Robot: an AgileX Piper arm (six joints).
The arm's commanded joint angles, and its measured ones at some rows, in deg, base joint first. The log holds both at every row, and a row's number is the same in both.
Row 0, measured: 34.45, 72.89, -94.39, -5.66, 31.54, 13.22
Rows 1 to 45, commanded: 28.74, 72.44, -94.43, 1.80, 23.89, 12.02; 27.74, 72.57, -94.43, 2.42, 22.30, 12.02; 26.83, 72.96, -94.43, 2.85, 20.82, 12.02; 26.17, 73.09, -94.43, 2.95, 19.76, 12.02; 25.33, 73.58, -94.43, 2.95, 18.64, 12.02; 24.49, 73.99, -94.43, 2.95, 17.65, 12.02; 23.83, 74.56, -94.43, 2.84, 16.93, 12.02; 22.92, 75.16, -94.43, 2.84, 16.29, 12.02; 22.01, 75.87, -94.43, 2.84, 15.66, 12.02; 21.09, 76.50, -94.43, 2.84, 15.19, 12.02; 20.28, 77.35, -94.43, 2.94, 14.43, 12.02; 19.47, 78.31, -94.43, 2.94, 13.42, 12.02; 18.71, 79.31, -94.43, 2.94, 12.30, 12.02; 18.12, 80.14, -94.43, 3.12, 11.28, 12.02; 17.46, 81.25, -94.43, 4.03, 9.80, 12.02; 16.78, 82.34, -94.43, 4.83, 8.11, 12.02; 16.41, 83.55, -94.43, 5.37, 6.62, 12.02; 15.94, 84.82, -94.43, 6.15, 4.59, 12.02; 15.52, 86.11, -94.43, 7.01, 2.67, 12.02; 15.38, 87.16, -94.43, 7.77, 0.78, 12.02; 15.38, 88.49, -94.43, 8.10, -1.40, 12.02; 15.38, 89.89, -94.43, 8.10, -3.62, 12.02; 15.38, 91.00, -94.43, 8.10, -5.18, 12.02; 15.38, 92.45, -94.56, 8.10, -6.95, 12.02; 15.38, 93.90, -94.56, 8.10, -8.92, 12.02; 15.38, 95.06, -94.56, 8.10, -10.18, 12.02; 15.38, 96.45, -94.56, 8.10, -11.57, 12.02; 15.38, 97.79, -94.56, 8.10, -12.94, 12.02; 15.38, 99.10, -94.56, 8.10, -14.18, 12.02; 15.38, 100.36, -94.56, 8.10, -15.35, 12.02; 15.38, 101.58, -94.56, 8.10, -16.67, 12.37; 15.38, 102.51, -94.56, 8.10, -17.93, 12.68; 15.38, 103.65, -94.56, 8.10, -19.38, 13.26; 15.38, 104.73, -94.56, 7.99, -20.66, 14.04; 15.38, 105.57, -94.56, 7.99, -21.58, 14.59; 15.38, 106.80, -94.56, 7.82, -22.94, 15.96; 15.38, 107.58, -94.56, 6.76, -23.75, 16.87; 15.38, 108.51, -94.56, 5.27, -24.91, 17.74; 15.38, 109.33, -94.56, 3.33, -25.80, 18.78; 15.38, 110.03, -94.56, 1.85, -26.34, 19.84; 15.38, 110.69, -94.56, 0.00, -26.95, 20.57; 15.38, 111.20, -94.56, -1.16, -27.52, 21.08; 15.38, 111.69, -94.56, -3.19, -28.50, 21.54; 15.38, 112.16, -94.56, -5.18, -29.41, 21.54; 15.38, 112.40, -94.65, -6.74, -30.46, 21.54
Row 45, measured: 15.65, 111.45, -94.39, 0.00, -24.57, 20.17
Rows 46 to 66, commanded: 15.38, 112.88, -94.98, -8.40, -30.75, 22.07; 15.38, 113.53, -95.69, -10.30, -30.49, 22.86; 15.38, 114.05, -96.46, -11.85, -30.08, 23.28; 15.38, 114.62, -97.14, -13.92, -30.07, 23.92; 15.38, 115.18, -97.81, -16.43, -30.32, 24.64; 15.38, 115.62, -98.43, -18.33, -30.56, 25.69; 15.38, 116.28, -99.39, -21.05, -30.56, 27.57; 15.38, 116.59, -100.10, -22.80, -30.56, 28.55; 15.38, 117.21, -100.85, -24.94, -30.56, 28.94; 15.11, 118.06, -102.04, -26.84, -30.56, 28.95; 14.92, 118.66, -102.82, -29.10, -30.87, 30.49; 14.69, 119.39, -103.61, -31.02, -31.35, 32.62; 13.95, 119.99, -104.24, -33.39, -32.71, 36.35; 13.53, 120.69, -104.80, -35.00, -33.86, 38.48; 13.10, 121.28, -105.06, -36.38, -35.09, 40.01; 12.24, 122.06, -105.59, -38.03, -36.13, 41.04; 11.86, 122.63, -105.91, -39.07, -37.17, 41.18; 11.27, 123.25, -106.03, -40.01, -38.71, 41.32; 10.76, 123.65, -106.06, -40.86, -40.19, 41.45; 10.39, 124.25, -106.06, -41.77, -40.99, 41.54; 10.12, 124.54, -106.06, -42.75, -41.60, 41.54
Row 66, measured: 11.90, 123.22, -105.20, -38.73, -36.12, 40.25
